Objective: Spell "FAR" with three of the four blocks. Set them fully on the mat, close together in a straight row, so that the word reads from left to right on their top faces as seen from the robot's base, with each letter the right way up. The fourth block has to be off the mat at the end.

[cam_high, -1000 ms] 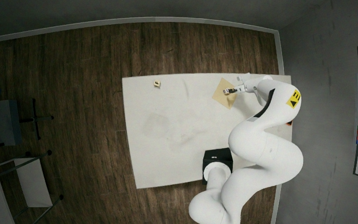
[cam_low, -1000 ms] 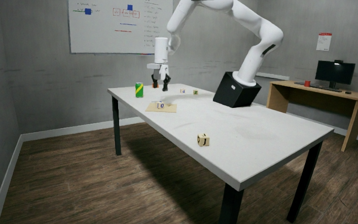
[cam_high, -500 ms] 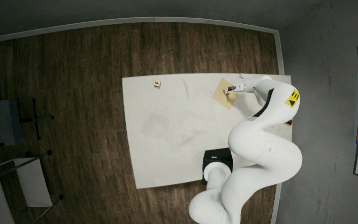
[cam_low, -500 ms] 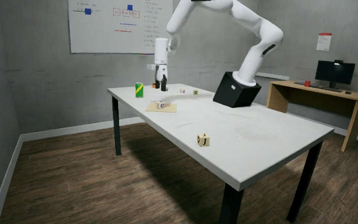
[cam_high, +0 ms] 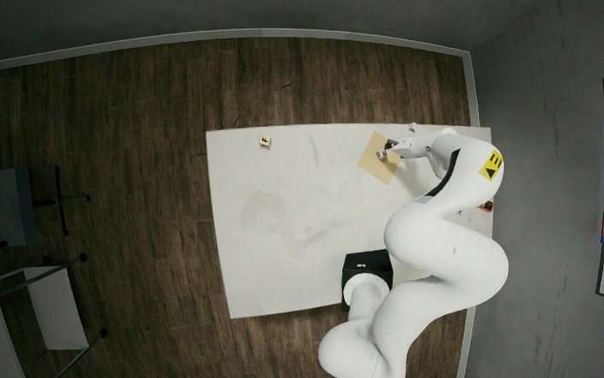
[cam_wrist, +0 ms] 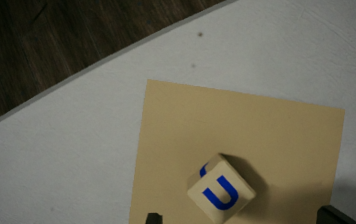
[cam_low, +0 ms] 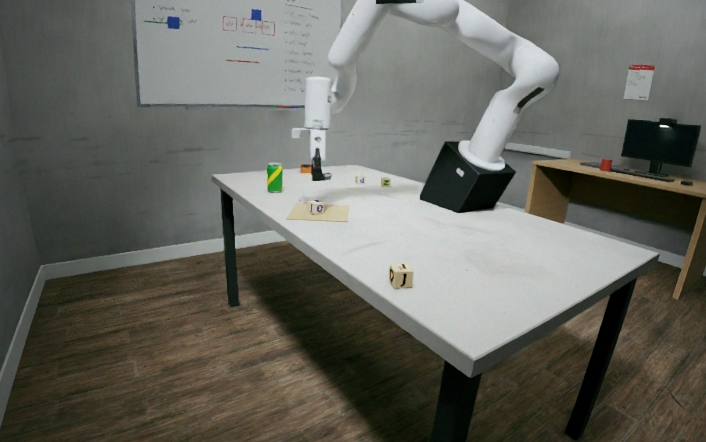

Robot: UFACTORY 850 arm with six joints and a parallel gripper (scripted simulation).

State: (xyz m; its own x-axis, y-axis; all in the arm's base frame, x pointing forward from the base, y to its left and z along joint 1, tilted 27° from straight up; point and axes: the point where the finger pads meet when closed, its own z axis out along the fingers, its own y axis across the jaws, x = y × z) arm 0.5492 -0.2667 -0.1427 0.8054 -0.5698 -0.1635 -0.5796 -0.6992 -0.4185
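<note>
Now: the tan mat 20 mm behind my hand, 10 mm to the right of it and 130 mm below it. The rest, counted from my hand: yellow can: 70 mm behind, 370 mm to the right, 70 mm below; then dark object: 430 mm behind, 460 mm to the right, 120 mm below; then small orange object: 480 mm behind, 700 mm to the right, 120 mm below.
</note>
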